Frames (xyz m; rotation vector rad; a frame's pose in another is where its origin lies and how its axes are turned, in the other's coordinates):
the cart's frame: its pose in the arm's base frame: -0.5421 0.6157 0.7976 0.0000 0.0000 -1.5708
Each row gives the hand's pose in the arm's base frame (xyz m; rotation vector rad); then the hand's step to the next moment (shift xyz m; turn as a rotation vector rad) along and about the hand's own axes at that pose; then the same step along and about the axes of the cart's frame.
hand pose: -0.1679 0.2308 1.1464 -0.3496 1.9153 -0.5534
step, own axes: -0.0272 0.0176 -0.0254 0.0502 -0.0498 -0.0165
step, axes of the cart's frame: -0.0335 -0.0124 0.0204 0.0629 -0.0355 -0.0076
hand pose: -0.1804 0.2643 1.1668 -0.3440 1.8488 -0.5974
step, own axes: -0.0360 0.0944 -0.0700 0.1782 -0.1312 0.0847
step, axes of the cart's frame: -0.1130 -0.0481 -0.0055 0.2189 0.0103 -0.0901
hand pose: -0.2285 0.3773 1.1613 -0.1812 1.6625 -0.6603
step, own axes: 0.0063 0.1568 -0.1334 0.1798 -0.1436 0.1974
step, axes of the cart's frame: -0.1684 -0.0894 -0.0780 0.2657 0.1135 -0.0918
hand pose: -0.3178 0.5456 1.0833 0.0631 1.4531 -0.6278
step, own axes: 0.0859 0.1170 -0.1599 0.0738 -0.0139 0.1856
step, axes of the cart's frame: -0.1326 -0.0944 -0.1419 0.1139 0.1604 -0.0372
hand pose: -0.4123 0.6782 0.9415 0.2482 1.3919 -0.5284
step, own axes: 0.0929 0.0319 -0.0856 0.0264 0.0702 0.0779
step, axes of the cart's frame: -0.0482 -0.0504 -0.1101 -0.0185 0.1043 -0.0217
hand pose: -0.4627 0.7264 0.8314 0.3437 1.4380 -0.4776
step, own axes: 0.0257 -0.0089 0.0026 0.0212 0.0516 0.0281
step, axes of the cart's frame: 0.0117 -0.0006 -0.0247 -0.0280 0.0517 -0.0210
